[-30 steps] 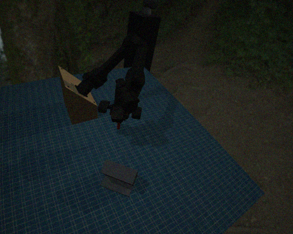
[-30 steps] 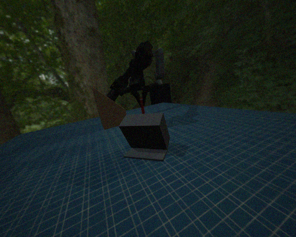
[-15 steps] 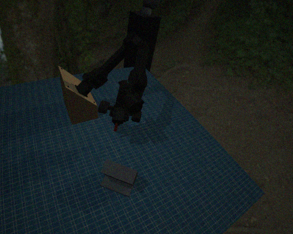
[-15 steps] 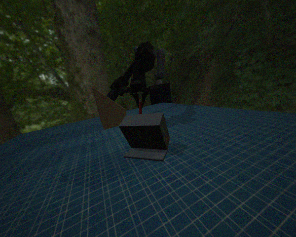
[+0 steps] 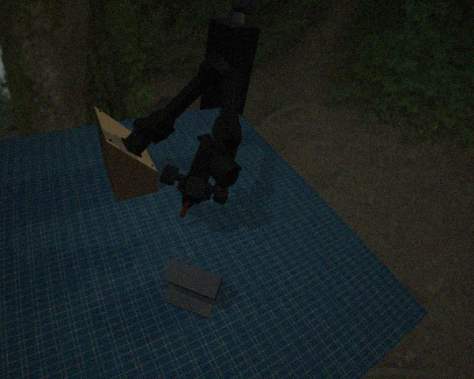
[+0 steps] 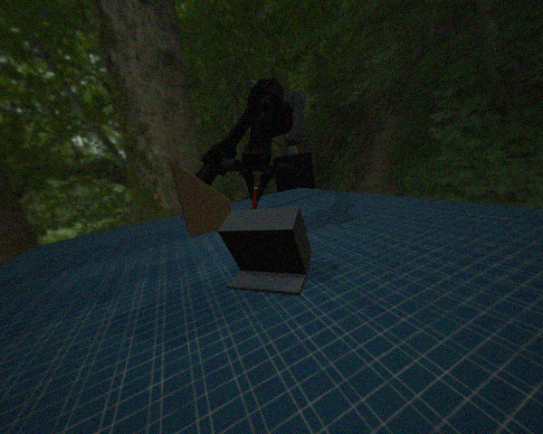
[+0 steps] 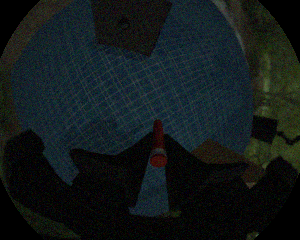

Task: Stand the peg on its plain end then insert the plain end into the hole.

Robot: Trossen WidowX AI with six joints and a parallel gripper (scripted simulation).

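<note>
My gripper tip is 20 cm short of the dark grey sloped panel, 8 cm to the left of it and 4 cm above it. From my gripper tip the other things lie so: red peg: 2 cm above.
</note>
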